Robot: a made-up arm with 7 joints. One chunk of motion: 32 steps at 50 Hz.
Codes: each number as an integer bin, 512 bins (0 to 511) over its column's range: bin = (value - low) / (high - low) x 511, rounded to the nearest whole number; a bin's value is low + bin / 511 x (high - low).
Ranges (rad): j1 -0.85..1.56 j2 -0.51..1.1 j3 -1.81..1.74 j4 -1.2..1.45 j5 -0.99..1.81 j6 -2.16..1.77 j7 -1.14..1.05
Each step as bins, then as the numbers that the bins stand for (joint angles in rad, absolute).
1 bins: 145 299 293 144 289 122 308
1 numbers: -0.1661 0.4321 0.2255 -0.4532 0.5936 -1.2217 0.1800
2 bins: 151 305 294 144 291 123 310
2 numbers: -0.1378 0.4510 0.2325 -0.4532 0.6045 -1.2140 0.1886
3 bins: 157 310 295 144 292 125 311
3 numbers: -0.1095 0.4667 0.2394 -0.4532 0.6100 -1.1986 0.1929
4 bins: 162 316 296 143 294 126 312
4 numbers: -0.0860 0.4856 0.2464 -0.4584 0.6210 -1.1910 0.1971
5 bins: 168 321 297 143 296 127 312
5 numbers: -0.0577 0.5014 0.2533 -0.4584 0.6319 -1.1833 0.1971
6 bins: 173 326 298 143 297 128 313
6 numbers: -0.0341 0.5171 0.2603 -0.4584 0.6374 -1.1756 0.2014
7 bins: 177 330 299 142 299 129 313
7 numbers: -0.0152 0.5297 0.2672 -0.4636 0.6484 -1.1679 0.2014
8 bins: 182 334 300 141 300 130 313
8 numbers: 0.0084 0.5423 0.2741 -0.4688 0.6538 -1.1602 0.2014
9 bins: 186 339 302 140 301 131 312
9 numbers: 0.0272 0.5581 0.2880 -0.4740 0.6593 -1.1525 0.1971
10 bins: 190 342 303 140 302 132 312
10 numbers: 0.0461 0.5675 0.2950 -0.4740 0.6648 -1.1448 0.1971
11 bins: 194 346 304 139 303 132 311
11 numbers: 0.0650 0.5801 0.3019 -0.4792 0.6703 -1.1448 0.1929
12 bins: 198 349 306 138 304 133 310
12 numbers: 0.0838 0.5896 0.3158 -0.4843 0.6758 -1.1371 0.1886
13 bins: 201 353 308 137 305 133 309
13 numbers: 0.0980 0.6022 0.3297 -0.4895 0.6812 -1.1371 0.1843
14 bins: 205 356 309 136 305 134 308
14 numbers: 0.1168 0.6116 0.3367 -0.4947 0.6812 -1.1294 0.1800
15 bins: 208 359 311 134 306 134 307
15 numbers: 0.1310 0.6211 0.3506 -0.5051 0.6867 -1.1294 0.1757
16 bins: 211 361 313 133 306 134 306
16 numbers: 0.1451 0.6274 0.3645 -0.5103 0.6867 -1.1294 0.1714
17 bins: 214 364 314 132 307 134 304
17 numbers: 0.1593 0.6368 0.3714 -0.5155 0.6922 -1.1294 0.1629
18 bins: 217 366 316 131 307 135 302
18 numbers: 0.1734 0.6432 0.3853 -0.5206 0.6922 -1.1217 0.1543
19 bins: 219 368 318 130 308 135 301
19 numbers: 0.1829 0.6495 0.3992 -0.5258 0.6977 -1.1217 0.1500
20 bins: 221 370 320 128 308 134 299
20 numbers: 0.1923 0.6558 0.4131 -0.5362 0.6977 -1.1294 0.1414
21 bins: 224 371 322 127 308 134 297
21 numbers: 0.2064 0.6589 0.4270 -0.5414 0.6977 -1.1294 0.1329
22 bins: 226 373 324 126 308 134 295
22 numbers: 0.2159 0.6652 0.4409 -0.5466 0.6977 -1.1294 0.1243
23 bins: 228 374 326 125 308 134 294
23 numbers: 0.2253 0.6684 0.4548 -0.5518 0.6977 -1.1294 0.1200
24 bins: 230 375 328 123 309 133 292
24 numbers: 0.2347 0.6715 0.4687 -0.5621 0.7032 -1.1371 0.1114
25 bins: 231 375 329 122 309 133 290
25 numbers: 0.2395 0.6715 0.4756 -0.5673 0.7032 -1.1371 0.1029
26 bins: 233 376 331 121 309 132 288
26 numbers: 0.2489 0.6747 0.4895 -0.5725 0.7032 -1.1448 0.0943
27 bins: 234 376 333 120 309 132 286
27 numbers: 0.2536 0.6747 0.5034 -0.5777 0.7032 -1.1448 0.0857
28 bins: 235 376 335 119 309 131 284
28 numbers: 0.2583 0.6747 0.5173 -0.5829 0.7032 -1.1525 0.0771
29 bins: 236 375 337 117 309 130 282
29 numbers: 0.2630 0.6715 0.5312 -0.5932 0.7032 -1.1602 0.0686
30 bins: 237 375 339 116 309 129 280
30 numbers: 0.2677 0.6715 0.5451 -0.5984 0.7032 -1.1679 0.0600
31 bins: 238 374 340 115 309 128 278
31 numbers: 0.2725 0.6684 0.5520 -0.6036 0.7032 -1.1756 0.0514
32 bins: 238 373 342 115 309 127 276
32 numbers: 0.2725 0.6652 0.5659 -0.6036 0.7032 -1.1833 0.0429
